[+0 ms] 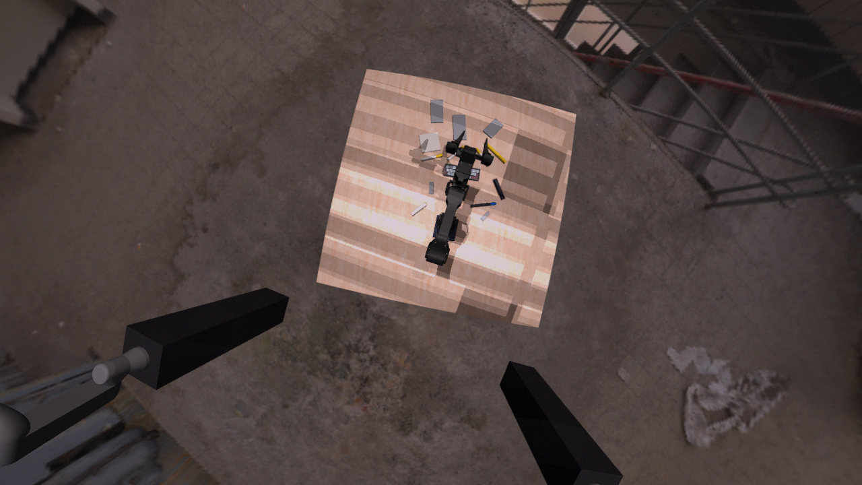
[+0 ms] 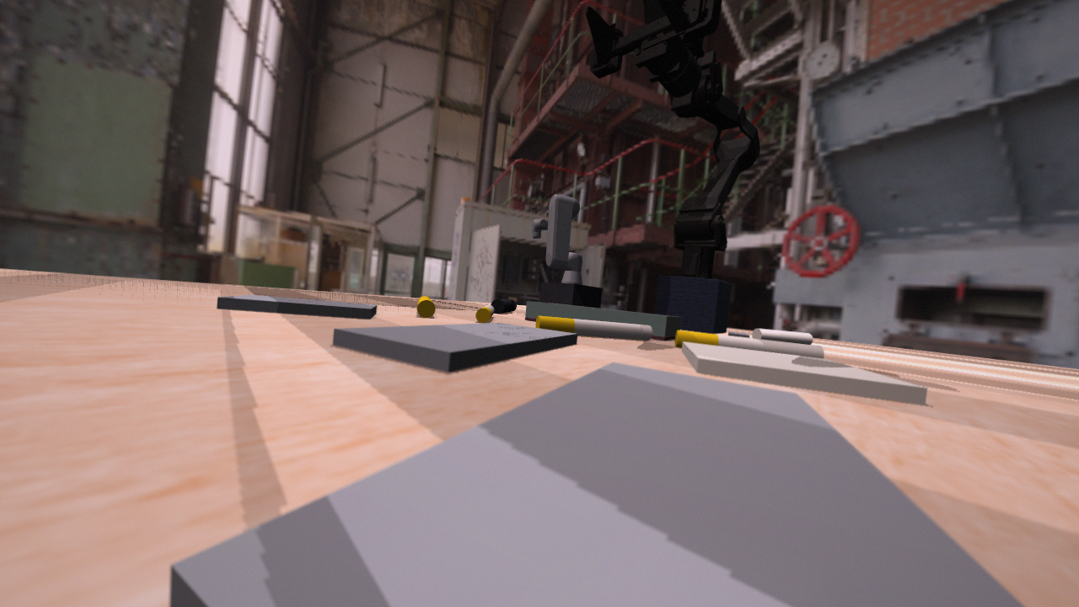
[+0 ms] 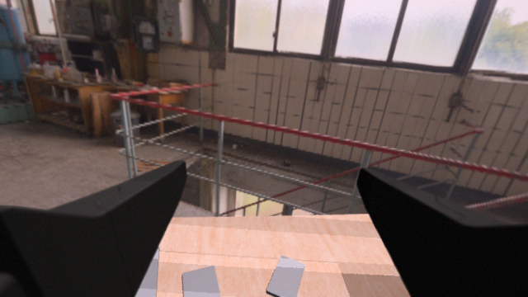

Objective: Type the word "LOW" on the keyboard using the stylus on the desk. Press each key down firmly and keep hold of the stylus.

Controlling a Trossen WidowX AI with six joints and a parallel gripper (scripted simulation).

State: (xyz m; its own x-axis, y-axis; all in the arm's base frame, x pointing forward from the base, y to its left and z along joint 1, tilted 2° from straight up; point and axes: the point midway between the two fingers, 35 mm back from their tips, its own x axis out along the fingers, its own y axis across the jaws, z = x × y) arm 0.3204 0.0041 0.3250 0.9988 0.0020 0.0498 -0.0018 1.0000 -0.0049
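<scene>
Now: gripper tip 410 mm above the blue stylus, 240 mm past it and 30 mm to the left of it. From my gripper tip the other things lie so: stylus tip (410 mm below, 270 mm behind, 30 mm to the right); then short black cylinder (410 mm below, 230 mm to the right, 60 mm behind).
</scene>
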